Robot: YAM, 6 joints.
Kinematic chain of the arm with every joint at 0, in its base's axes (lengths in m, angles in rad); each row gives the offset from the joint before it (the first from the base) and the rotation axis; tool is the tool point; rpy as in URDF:
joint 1: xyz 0 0 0.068 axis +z
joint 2: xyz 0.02 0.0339 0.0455 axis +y
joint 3: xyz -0.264 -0.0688 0 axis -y
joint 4: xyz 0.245 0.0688 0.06 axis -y
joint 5: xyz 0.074 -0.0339 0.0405 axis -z
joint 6: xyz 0.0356 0 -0.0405 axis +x
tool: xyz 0 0 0 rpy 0 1.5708 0
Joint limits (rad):
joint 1: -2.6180..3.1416
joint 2: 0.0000..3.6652
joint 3: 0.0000..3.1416
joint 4: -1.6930..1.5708
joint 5: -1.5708..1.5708
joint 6: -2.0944..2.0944
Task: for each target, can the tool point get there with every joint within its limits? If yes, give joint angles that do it. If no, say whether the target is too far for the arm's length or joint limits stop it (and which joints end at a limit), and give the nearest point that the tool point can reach.
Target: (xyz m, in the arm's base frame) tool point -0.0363 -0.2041 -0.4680
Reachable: no: joint limits stop it (at a limit: joint 2) | nearest point -0.0377 -0.2122 -0.3788 | short by 0.090 m
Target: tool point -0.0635 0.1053 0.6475
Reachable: yes | joints 1.9357 1.1744 1.8843 0.2779 -0.6562 0.9677
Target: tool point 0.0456 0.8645 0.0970
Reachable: no: too far | nearest point 0.0340 0.6448 0.1013 | short by 0.220 m
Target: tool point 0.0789 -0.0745 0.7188
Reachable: yes | joints 2.1948 1.3418 2.9059 0.0872 0.6137 1.2431
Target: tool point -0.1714 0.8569 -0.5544
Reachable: no: too far | nearest point -0.1027 0.5132 -0.2540 | short by 0.462 m
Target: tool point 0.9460 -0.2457 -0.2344
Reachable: no: too far | nearest point 0.5887 -0.1529 -0.1002 | short by 0.393 m
